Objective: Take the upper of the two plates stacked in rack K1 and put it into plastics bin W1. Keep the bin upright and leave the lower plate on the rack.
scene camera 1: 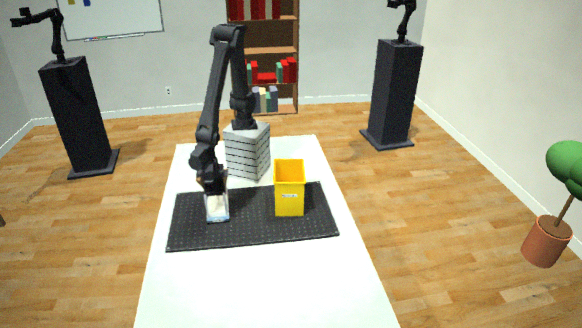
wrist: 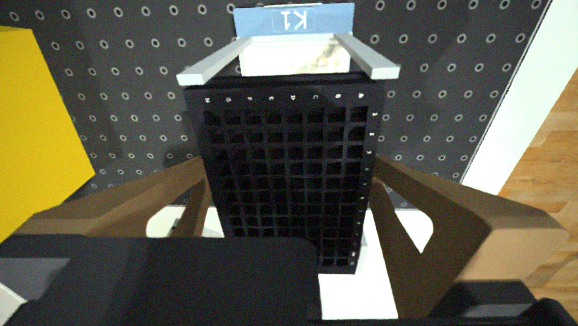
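Note:
My gripper point(scene camera 1: 213, 183) point(wrist: 289, 161) is shut on the upper plate point(scene camera 1: 216, 190) point(wrist: 292, 150), a black grid plate with lettered and numbered edges. One finger is on each long side. The plate is above rack K1 point(scene camera 1: 218, 218) point(wrist: 384, 72), a pale rack with upright posts and a blue label. The lower plate point(scene camera 1: 216, 205) point(wrist: 280, 58), cream-white, sits inside the rack; most of it is hidden by the black plate in the wrist view. Plastics bin W1 point(scene camera 1: 290, 207) point(wrist: 40, 130), tall, yellow and open-topped, stands upright to the right of the rack in the scene view.
The rack and bin stand on a black perforated mat point(scene camera 1: 254, 227) point(wrist: 440, 125) on a white table point(scene camera 1: 260, 285). A pale, dark-striped block point(scene camera 1: 247, 152) under the arm's base stands behind the mat, to the left of the bin and close to it.

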